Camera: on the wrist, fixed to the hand. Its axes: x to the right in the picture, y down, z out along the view.
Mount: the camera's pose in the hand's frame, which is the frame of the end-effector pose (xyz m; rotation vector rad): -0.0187 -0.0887 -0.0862 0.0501 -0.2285 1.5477
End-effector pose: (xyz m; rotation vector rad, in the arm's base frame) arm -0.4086 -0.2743 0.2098 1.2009 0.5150 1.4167
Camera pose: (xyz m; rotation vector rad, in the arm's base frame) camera -0.4455 -0.2415 0.0949 -1.8500 0.7712 -2.4053
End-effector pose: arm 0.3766 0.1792 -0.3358 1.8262 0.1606 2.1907
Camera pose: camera 0.3083 0.2666 -0.3935 -1.4147 0.9929 -1.4198
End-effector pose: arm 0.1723 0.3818 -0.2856 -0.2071 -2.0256 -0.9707
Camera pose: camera 0.1968 0.2643 -0.3210 -1.5883 -1.3833 0.1213
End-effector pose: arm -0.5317 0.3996 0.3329 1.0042 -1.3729 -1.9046
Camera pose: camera -0.4518 0.3969 0.2367 -0.3621 -1.5345 -0.7550
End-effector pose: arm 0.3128 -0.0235 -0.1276 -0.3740 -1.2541 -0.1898
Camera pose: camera 0.3534 -0.1391 -0.1527 -1.2241 -0.8822 1.2203
